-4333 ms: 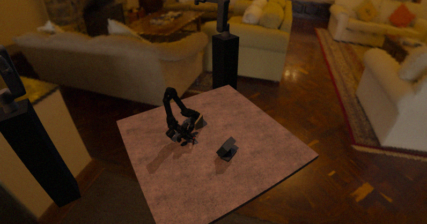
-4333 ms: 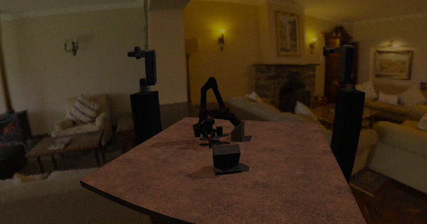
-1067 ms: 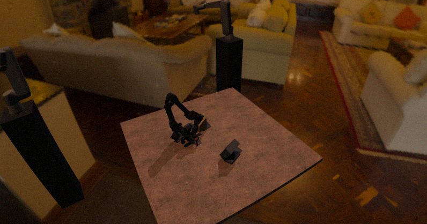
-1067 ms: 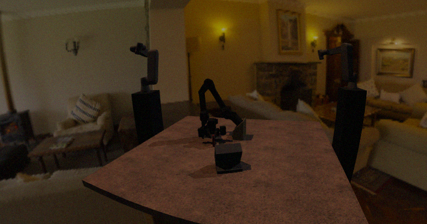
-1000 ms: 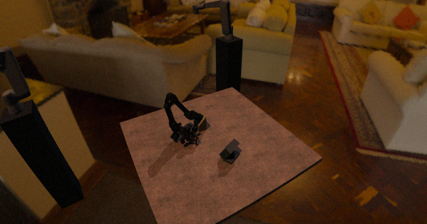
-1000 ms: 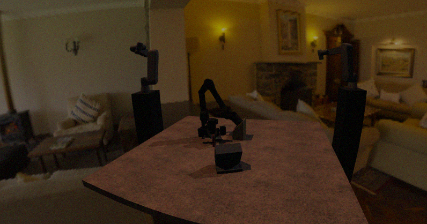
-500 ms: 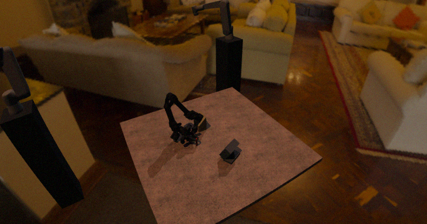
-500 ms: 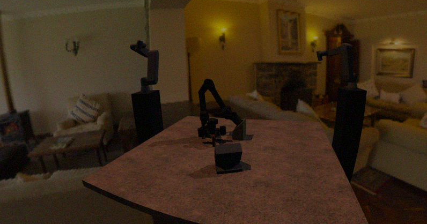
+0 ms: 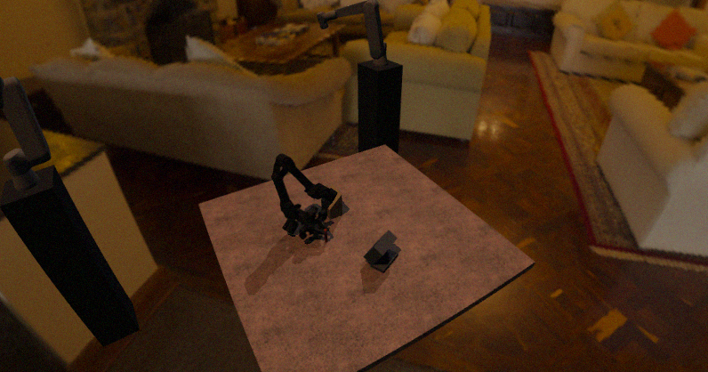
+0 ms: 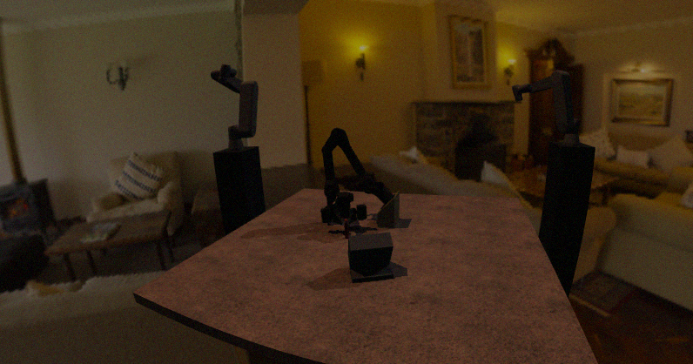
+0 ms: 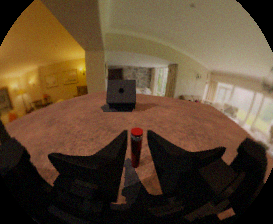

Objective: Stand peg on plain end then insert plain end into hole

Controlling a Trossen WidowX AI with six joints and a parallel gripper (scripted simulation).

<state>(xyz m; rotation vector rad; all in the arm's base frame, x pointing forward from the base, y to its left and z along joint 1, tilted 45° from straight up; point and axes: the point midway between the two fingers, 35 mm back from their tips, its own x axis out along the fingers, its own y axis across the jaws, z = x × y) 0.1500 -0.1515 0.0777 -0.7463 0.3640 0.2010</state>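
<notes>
Right now my gripper tip is 1 cm past the red peg and 1 cm above it. Also, from my gripper tip: sloped panel (24 cm ahead, 14 cm to the left, 1 cm above).
</notes>
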